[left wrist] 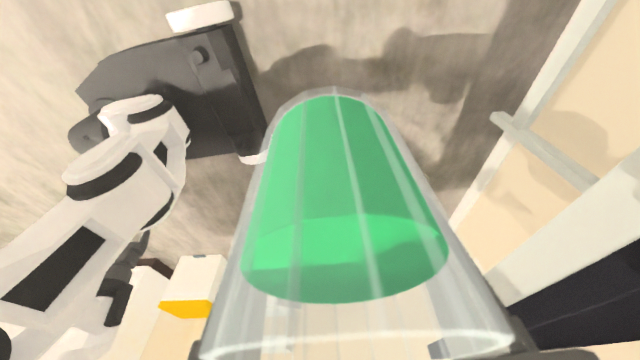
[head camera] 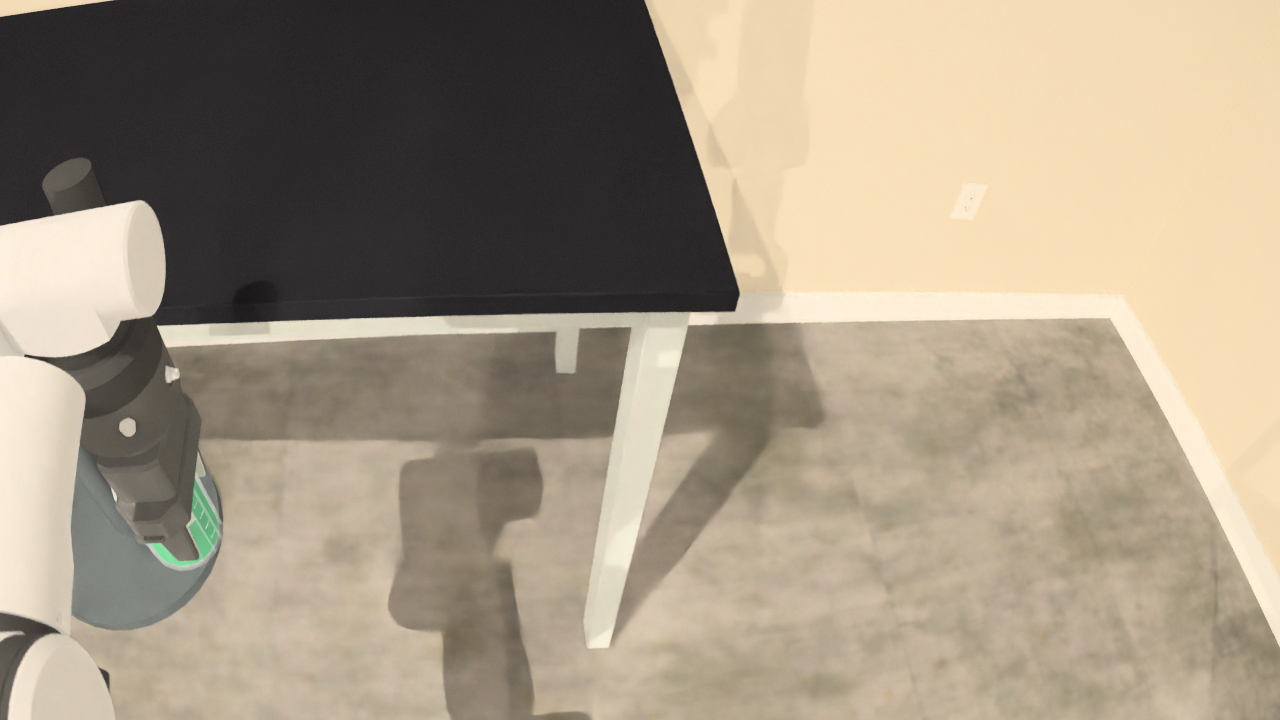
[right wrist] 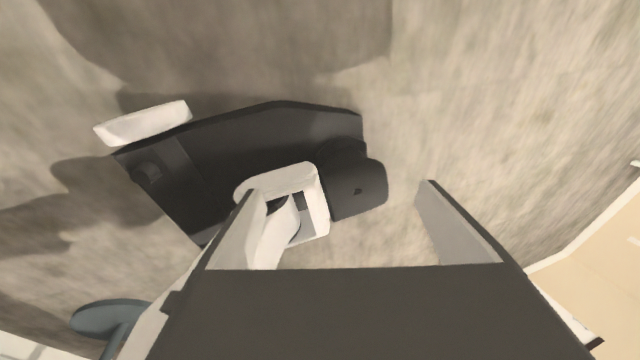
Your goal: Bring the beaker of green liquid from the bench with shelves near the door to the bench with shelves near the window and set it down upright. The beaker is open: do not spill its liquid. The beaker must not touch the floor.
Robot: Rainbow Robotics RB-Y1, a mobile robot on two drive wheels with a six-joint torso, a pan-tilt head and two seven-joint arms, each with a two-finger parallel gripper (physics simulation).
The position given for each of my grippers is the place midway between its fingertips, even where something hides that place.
Note:
In view: my left gripper [head camera: 191,513], my right gripper [right wrist: 338,195], a beaker of green liquid [head camera: 205,525] and a cream bin with yellow lid [left wrist: 190,293].
The beaker of green liquid also shows in the left wrist view [left wrist: 341,240]. My right gripper also shows in the left wrist view [left wrist: 131,234]. The right wrist view does not show the beaker of green liquid: it is out of frame.

